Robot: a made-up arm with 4 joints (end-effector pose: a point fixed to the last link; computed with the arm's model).
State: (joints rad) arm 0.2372 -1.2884 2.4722 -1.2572
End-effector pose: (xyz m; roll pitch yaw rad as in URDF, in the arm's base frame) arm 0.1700 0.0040 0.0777 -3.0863 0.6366 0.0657
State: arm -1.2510 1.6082 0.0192 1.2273
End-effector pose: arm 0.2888 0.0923 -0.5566 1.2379 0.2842 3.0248
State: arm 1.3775 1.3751 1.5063 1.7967
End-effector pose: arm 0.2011 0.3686 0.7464 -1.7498 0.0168 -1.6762
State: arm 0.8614 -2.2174 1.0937 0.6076
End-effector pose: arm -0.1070 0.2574 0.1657 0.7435 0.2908 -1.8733
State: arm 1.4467 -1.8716 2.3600 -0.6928
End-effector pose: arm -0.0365 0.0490 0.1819 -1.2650 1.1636 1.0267
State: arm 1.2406 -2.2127 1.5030 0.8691
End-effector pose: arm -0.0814 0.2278 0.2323 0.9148 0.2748 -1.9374
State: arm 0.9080 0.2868 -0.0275 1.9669
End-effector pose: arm 0.4924 0.2460 0.2423 -0.6573 -0.6380 2.4743
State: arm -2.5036 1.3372 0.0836 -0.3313
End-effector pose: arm 0.2428 -0.6066 -0.1797 -2.6909 0.5022 -0.9154
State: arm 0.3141 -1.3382 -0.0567 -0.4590
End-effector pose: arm 0.1116 0.0891 0.0186 -0.1229 0.2808 -1.8059
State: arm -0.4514 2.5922 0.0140 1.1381
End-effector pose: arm -0.0343 0.5628 -0.2923 0.3903 -0.2564 -2.6055
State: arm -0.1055 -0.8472 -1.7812 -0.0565
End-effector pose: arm 0.2171 0.0861 0.0594 -1.8529 -0.1333 -0.8287
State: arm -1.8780 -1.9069 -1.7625 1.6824
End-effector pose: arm -0.0746 0.0451 -0.0149 -1.1922 -0.1357 -1.7146
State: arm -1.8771 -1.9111 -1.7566 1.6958
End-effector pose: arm -0.0769 0.0457 -0.0151 -1.1904 -0.1240 -1.7034
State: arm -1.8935 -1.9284 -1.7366 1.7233
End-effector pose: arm -0.0851 0.0437 -0.0182 -1.1783 -0.1203 -1.6713
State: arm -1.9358 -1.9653 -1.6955 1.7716
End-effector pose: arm -0.1021 0.0368 -0.0261 -1.1548 -0.1317 -1.6070
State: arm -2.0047 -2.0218 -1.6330 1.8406
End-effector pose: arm -0.1278 0.0226 -0.0389 -1.1301 -0.1638 -1.5077
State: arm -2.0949 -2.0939 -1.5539 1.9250
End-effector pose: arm -0.1598 -0.0010 -0.0553 -1.1216 -0.2177 -1.3781
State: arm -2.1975 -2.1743 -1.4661 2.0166
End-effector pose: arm -0.1938 -0.0347 -0.0719 -1.1455 -0.2859 -1.2281
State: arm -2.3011 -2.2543 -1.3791 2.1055
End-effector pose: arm -0.2251 -0.0758 -0.0846 -1.2059 -0.3536 -1.0718
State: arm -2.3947 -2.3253 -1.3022 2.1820
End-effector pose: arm -0.2503 -0.1182 -0.0908 -1.2906 -0.4077 -0.9265
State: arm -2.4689 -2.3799 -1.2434 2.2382
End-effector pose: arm -0.2678 -0.1542 -0.0914 -1.3753 -0.4438 -0.8107
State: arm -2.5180 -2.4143 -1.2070 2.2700
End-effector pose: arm -0.2776 -0.1785 -0.0893 -1.4374 -0.4663 -0.7364
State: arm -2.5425 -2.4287 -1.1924 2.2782
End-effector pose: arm -0.2811 -0.1898 -0.0873 -1.4676 -0.4818 -0.7044
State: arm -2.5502 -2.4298 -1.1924 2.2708
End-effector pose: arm -0.2807 -0.1921 -0.0864 -1.4734 -0.4946 -0.7014
